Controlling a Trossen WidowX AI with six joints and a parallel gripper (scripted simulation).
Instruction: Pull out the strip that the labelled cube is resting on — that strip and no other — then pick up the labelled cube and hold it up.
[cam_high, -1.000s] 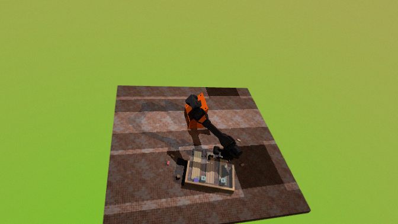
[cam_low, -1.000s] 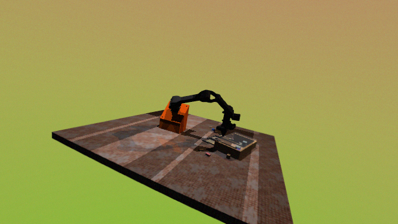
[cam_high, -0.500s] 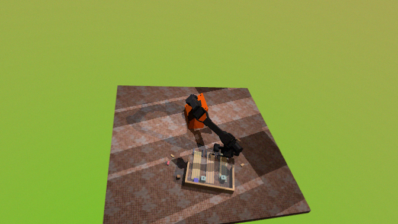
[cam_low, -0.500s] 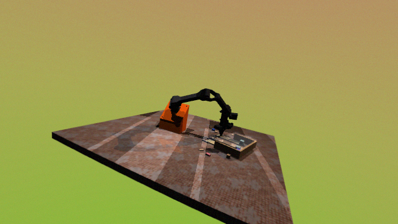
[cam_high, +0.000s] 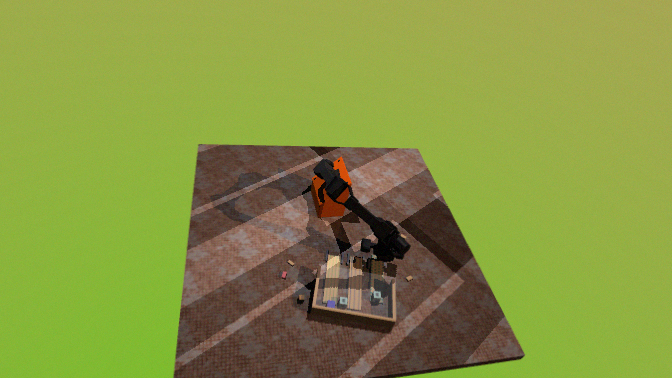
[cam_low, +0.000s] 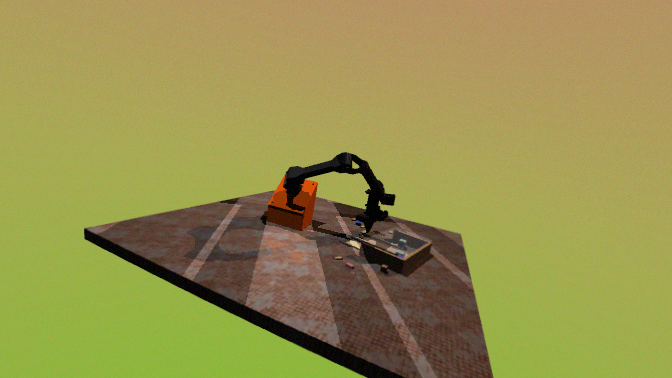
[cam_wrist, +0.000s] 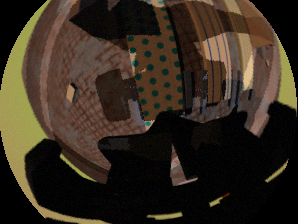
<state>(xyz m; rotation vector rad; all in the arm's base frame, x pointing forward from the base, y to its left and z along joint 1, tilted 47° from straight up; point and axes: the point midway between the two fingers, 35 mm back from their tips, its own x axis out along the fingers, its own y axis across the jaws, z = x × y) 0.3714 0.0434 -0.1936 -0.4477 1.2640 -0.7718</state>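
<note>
Now: gripper tip 9 cm short of the dotted strip and 2 cm to the left of it.
</note>
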